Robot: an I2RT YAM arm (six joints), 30 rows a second.
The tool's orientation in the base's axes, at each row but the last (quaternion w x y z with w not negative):
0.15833 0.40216 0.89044 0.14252
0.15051 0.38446 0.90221 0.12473
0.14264 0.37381 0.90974 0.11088
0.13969 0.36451 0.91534 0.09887
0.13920 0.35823 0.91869 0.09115
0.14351 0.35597 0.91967 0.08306
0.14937 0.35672 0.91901 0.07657
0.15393 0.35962 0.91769 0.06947
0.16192 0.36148 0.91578 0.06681
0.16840 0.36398 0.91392 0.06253
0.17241 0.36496 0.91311 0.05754
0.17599 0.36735 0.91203 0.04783
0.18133 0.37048 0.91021 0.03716
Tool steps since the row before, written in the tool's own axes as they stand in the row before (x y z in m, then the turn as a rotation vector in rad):
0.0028 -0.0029 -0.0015 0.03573 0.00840 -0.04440
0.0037 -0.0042 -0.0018 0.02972 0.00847 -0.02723
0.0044 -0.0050 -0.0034 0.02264 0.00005 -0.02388
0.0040 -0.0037 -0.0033 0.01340 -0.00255 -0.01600
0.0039 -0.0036 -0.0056 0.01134 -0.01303 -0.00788
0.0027 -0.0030 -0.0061 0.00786 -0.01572 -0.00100
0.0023 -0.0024 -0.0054 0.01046 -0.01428 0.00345
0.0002 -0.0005 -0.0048 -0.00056 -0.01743 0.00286
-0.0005 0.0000 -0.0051 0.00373 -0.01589 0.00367
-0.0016 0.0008 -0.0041 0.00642 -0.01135 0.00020
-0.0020 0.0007 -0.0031 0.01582 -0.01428 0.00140
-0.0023 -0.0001 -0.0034 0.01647 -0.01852 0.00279
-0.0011 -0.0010 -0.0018 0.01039 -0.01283 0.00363
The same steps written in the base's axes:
-0.0043 0.0001 -0.0002 -0.03435 0.02693 0.03759
-0.0059 -0.0003 -0.0004 -0.02404 0.02446 0.02281
-0.0074 -0.0007 0.0009 -0.02354 0.01388 0.01834
-0.0062 -0.0001 0.0013 -0.01619 0.00622 0.01188
-0.0068 -0.0003 0.0036 -0.01877 -0.00225 0.00180
-0.0058 -0.0007 0.0044 -0.01579 -0.00624 -0.00467
-0.0049 -0.0004 0.0040 -0.01523 -0.00326 -0.00909
-0.0021 -0.0003 0.0044 -0.00979 -0.01309 -0.00672
-0.0014 -0.0004 0.0049 -0.01147 -0.00903 -0.00818
0.0002 -0.0005 0.0044 -0.01160 -0.00385 -0.00456
0.0007 -0.0008 0.0036 -0.01940 0.00045 -0.00892
0.0003 -0.0015 0.0038 -0.02211 -0.00224 -0.01132
-0.0006 -0.0014 0.0018 -0.01404 -0.00237 -0.00912

